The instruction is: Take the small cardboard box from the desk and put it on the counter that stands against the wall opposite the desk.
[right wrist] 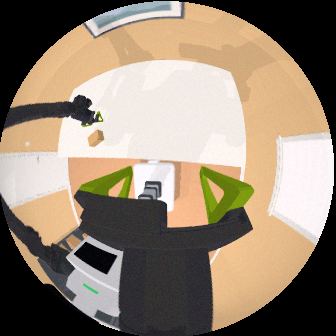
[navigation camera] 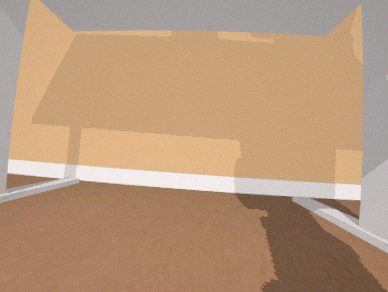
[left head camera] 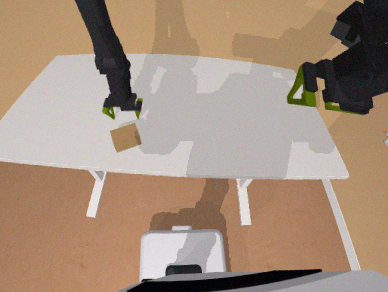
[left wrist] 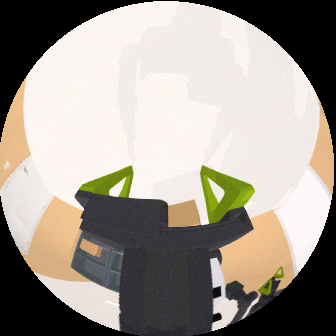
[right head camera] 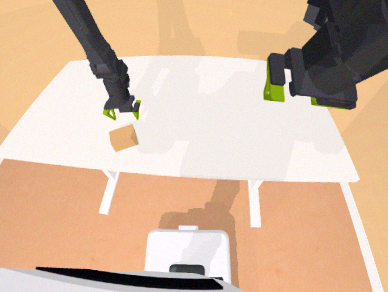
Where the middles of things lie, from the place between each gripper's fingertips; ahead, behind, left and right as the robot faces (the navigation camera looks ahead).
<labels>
Now: the small cardboard box (left wrist: 185, 213) 11 cm behind my left hand, 2 cm to the right of it and 2 cm above it.
My right hand is 430 mm to the right of the small cardboard box, 300 mm above it and 150 mm short of it.
</labels>
